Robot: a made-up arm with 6 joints.
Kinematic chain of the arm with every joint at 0, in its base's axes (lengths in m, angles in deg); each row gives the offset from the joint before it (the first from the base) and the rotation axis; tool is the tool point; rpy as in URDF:
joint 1: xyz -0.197 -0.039 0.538 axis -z
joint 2: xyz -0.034 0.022 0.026 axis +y
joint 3: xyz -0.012 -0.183 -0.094 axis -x
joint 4: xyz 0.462 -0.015 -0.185 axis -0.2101 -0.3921 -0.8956
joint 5: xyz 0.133 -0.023 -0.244 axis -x
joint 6: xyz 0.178 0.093 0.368 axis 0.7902 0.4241 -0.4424
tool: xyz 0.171 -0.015 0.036 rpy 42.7 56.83 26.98
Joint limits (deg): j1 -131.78..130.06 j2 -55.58..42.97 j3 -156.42..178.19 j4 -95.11..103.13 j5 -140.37..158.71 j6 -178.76..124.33
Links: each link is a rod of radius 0.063 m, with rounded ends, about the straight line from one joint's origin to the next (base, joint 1, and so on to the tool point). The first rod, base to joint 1, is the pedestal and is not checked.
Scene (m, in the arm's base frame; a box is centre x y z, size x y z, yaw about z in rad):
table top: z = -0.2
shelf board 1: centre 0.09 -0.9 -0 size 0.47 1.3 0.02 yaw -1.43
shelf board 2: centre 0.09 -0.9 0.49 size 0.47 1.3 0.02 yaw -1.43
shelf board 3: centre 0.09 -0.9 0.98 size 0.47 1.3 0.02 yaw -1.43
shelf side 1: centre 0.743 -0.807 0.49 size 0.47 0.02 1 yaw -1.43
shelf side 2: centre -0.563 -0.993 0.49 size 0.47 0.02 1 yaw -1.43
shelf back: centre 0.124 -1.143 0.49 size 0.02 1.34 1 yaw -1.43
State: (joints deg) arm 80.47 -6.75 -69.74 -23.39 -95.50 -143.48
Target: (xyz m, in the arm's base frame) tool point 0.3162 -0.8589 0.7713
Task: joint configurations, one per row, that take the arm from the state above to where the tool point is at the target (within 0.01 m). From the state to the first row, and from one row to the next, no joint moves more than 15 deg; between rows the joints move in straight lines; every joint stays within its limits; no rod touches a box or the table.
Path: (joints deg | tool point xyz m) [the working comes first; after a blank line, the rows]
Joints at the target: 69.22 -35.93 -72.06 -34.35 -109.36 -127.29
Straight joint move there: touches shelf board 2.

1: 75.53 1.00 -71.95 -37.73 -92.57 -144.60 | 0.1256 -0.8314 0.2581
2: 70.60 8.75 -74.16 -52.08 -89.64 -145.71 | 0.2382 -0.7369 0.2570
3: 65.66 16.50 -76.37 -66.42 -86.71 -146.83 | 0.3147 -0.6265 0.2684
4: 60.73 24.24 -78.58 -80.77 -83.78 -147.94 | 0.3525 -0.5130 0.2904
5: 55.79 31.99 -80.79 -95.11 -80.85 -149.06 | 0.3531 -0.4072 0.3188
6: 56.44 20.37 -75.75 -94.11 -74.84 -150.62 | 0.3445 -0.4389 0.4331
7: 57.09 8.75 -70.70 -93.12 -68.82 -152.19 | 0.3241 -0.4509 0.5506
8: 57.74 -2.88 -65.65 -92.12 -62.80 -153.76 | 0.2929 -0.4417 0.6655
9: 58.39 -14.50 -60.60 -91.13 -56.79 -155.32 | 0.2527 -0.4111 0.7713
10: 61.09 -19.86 -63.47 -76.93 -69.93 -148.32 | 0.3024 -0.5397 0.7990
11: 63.80 -25.22 -66.33 -62.74 -83.07 -141.31 | 0.3226 -0.6667 0.8057
12: 66.51 -30.57 -69.19 -48.54 -96.22 -134.30 | 0.3229 -0.7767 0.7939
13: 69.22 -35.93 -72.06 -34.35 -109.36 -127.29 | 0.3161 -0.8589 0.7713

